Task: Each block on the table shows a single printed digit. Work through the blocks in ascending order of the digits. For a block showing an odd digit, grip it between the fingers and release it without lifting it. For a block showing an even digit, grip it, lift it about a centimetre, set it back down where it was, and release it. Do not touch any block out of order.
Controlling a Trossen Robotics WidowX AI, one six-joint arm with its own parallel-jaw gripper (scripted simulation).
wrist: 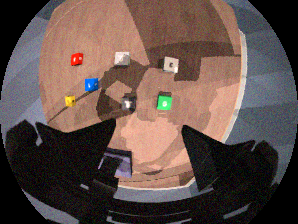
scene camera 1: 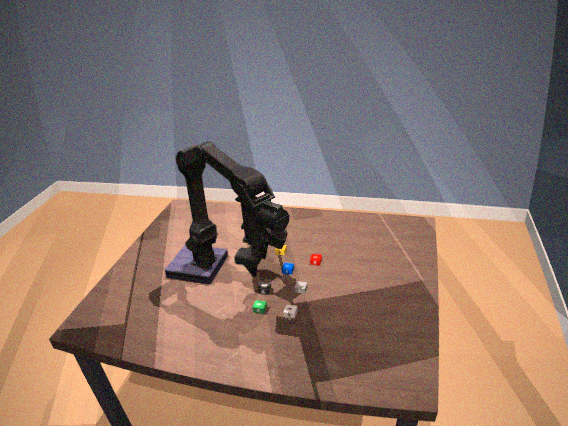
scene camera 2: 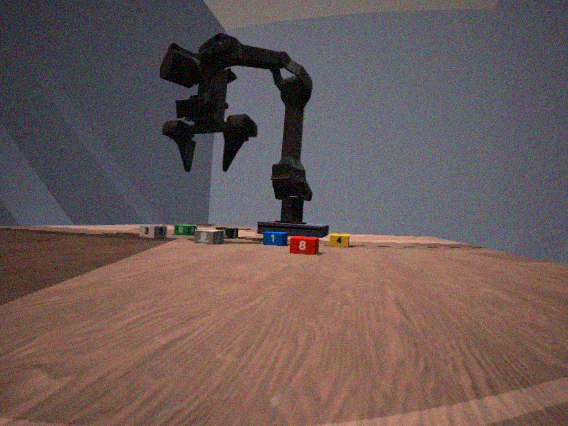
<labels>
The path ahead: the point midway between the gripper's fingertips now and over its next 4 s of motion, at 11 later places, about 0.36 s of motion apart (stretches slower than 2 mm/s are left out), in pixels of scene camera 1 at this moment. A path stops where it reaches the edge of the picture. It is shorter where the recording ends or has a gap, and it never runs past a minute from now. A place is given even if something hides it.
My gripper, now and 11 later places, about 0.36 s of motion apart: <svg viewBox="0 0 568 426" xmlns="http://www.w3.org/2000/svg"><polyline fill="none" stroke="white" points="259,267 261,256 262,255 277,244 284,239 284,237 280,224 278,221 286,221 311,229 314,229 312,237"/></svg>
</labels>
